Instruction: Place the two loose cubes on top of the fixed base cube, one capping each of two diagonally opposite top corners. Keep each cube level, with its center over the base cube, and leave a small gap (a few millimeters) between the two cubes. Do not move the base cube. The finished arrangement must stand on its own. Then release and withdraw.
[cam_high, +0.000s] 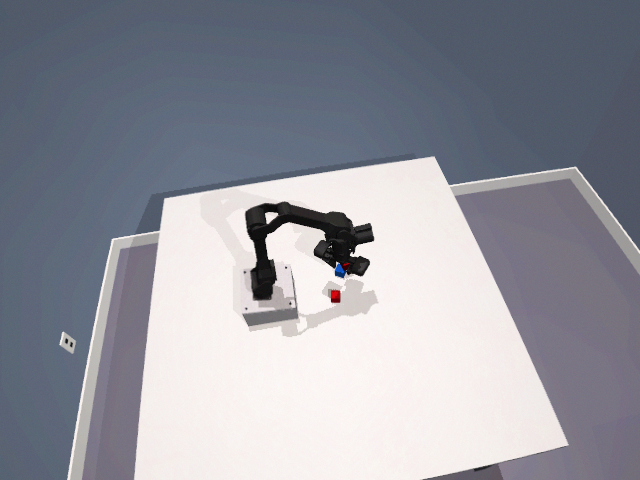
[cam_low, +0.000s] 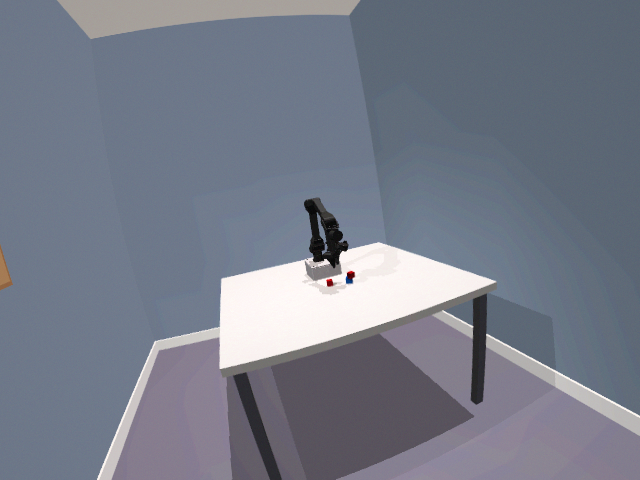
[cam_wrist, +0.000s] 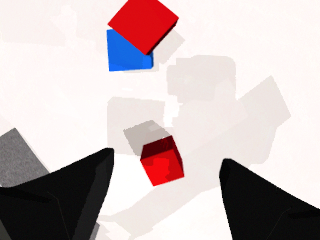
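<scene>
My gripper tip is now 6 cm to the right of the blue base cube and 9 cm above it.
</scene>
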